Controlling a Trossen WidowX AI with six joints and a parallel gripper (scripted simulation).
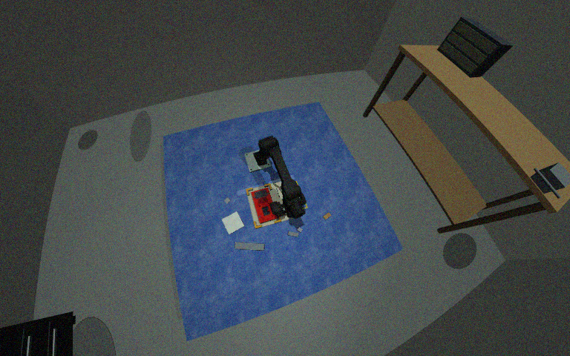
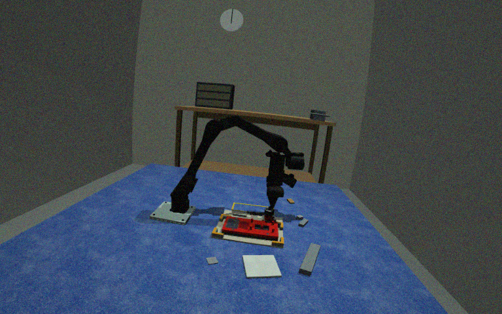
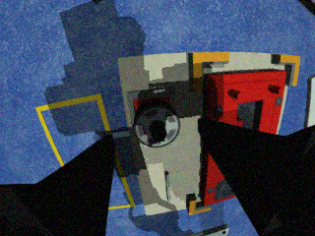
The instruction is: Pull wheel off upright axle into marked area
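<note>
Now: the dark round wheel 10 mm behind my gripper tip and 30 mm below it. From my gripper tip the other things lie so: axle: 10 mm behind, 30 mm below; white square plate: 10 mm behind, 320 mm to the right, 70 mm below; grey bar: 140 mm ahead, 250 mm to the right, 60 mm below.
</note>
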